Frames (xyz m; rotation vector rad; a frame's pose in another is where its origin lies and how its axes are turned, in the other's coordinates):
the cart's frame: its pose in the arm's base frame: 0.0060 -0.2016 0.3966 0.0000 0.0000 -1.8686
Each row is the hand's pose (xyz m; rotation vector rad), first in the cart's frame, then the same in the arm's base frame.
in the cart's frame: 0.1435 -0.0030 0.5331 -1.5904 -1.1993 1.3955
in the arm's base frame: -0.0390 -0.3379 0.9297 -1.6801 0.4980 0.0924
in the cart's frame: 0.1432 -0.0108 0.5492 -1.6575 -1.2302 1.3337
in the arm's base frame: -0.0463 -0.3353 0.9458 -1.7472 0.5324 0.0789
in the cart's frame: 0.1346 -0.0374 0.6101 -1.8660 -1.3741 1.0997
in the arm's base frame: -0.0692 -0.3193 1.0067 -2.0018 0.6183 0.0379
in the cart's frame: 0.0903 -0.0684 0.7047 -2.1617 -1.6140 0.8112
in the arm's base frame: -0.0859 -0.2679 1.1013 -2.3728 0.7157 0.1023
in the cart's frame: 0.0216 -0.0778 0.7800 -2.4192 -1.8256 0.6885
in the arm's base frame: -0.0747 -0.1994 1.1766 -2.6302 0.7787 0.3323
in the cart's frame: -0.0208 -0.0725 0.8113 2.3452 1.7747 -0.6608
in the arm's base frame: -0.0572 -0.1604 1.2079 -2.7013 0.7958 0.5240
